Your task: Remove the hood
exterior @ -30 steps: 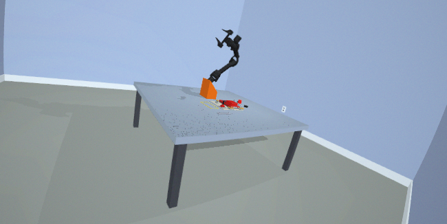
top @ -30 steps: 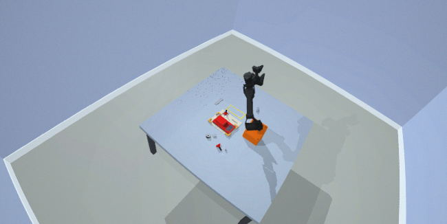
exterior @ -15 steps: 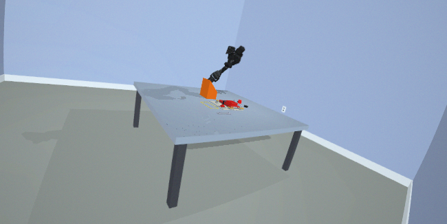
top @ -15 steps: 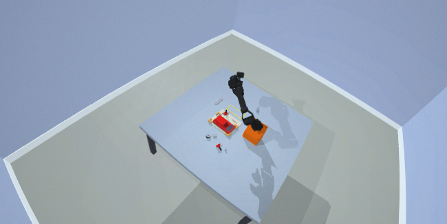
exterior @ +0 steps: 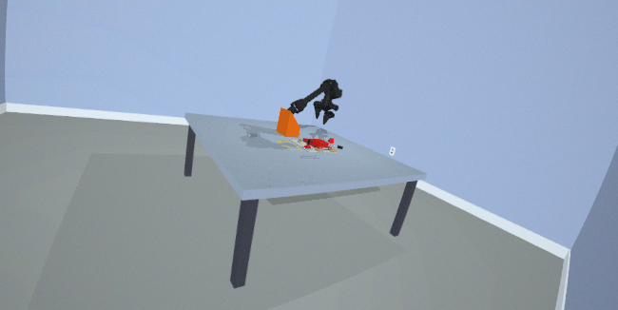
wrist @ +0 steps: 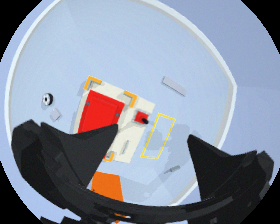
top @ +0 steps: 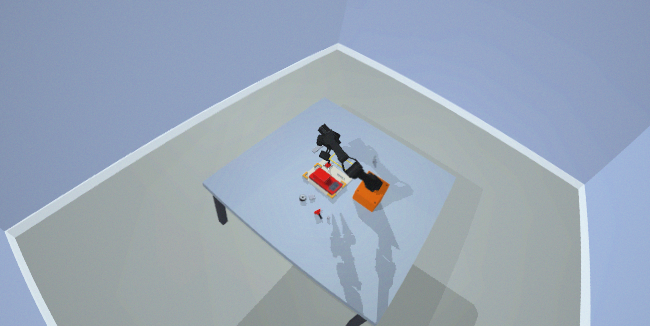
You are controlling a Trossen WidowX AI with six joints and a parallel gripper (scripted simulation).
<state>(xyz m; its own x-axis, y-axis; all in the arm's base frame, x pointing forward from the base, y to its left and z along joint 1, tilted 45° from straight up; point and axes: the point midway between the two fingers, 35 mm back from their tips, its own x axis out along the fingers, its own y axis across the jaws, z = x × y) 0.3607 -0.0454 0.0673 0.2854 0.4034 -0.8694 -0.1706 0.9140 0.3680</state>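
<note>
Now: the red hood 15 cm below my gripper tip, 8 cm to the left of it and 4 cm behind it. From my gripper tip the other things lie so: grey wheel 28 cm to the left, 18 cm below, 5 cm behind.
</note>
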